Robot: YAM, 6 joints.
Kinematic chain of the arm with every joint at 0, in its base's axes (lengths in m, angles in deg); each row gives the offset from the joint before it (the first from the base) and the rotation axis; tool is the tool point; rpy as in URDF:
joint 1: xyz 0 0 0.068 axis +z
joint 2: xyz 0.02 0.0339 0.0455 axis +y
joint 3: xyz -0.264 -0.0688 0 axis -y
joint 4: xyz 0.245 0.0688 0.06 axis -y
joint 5: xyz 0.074 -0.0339 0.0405 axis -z
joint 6: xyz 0.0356 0 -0.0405 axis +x
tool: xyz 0 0 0 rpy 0 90 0
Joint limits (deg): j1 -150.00..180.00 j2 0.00..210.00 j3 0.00..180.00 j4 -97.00..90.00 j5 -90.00..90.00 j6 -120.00..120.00
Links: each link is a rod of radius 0.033 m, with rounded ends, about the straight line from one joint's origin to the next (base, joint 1, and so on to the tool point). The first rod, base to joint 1, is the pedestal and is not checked.
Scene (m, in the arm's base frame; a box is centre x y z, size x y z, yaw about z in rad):
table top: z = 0
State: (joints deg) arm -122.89 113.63 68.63 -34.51 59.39 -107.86
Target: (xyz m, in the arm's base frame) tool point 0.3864 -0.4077 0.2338
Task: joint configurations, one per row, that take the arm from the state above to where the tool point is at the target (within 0.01 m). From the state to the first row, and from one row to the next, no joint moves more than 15 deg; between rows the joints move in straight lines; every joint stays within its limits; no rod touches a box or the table.
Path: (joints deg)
1: -109.74 117.82 77.50 -29.89 56.98 -107.86
2: -96.58 122.00 86.36 -25.27 54.57 -107.86
3: -83.43 126.19 95.23 -20.65 52.16 -107.86
4: -70.28 130.37 104.09 -16.03 49.75 -107.86
5: -57.12 134.56 112.96 -11.41 47.34 -107.86
6: -43.97 138.74 121.82 -6.79 44.93 -107.86

